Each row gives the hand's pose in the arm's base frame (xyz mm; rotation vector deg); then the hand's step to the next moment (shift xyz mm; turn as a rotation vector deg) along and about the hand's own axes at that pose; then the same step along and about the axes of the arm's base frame.
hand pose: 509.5 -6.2 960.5 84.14 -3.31 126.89
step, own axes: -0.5 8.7 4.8 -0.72 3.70 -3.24
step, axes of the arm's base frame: 0.7 -9.3 3.5 -4.07 -2.59 -1.18
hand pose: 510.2 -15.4 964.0 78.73 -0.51 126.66
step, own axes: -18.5 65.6 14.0 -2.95 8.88 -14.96
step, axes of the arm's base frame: -10.9 -68.2 8.7 -15.33 -4.77 -7.32
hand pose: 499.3 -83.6 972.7 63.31 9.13 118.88
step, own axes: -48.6 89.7 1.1 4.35 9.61 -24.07
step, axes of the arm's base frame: -34.1 -95.9 7.6 -25.03 1.76 -7.82
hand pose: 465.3 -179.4 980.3 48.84 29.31 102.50
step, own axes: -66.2 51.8 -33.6 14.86 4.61 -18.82
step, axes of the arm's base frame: -44.1 -78.8 -6.8 -20.10 13.08 -4.58
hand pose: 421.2 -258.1 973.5 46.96 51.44 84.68
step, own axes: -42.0 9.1 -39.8 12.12 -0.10 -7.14
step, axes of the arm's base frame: -35.5 -45.4 -10.3 -7.37 11.50 -3.38
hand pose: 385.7 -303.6 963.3 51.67 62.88 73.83
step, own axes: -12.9 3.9 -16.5 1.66 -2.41 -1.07
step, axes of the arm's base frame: -16.4 -13.6 0.8 -0.45 1.33 -2.78
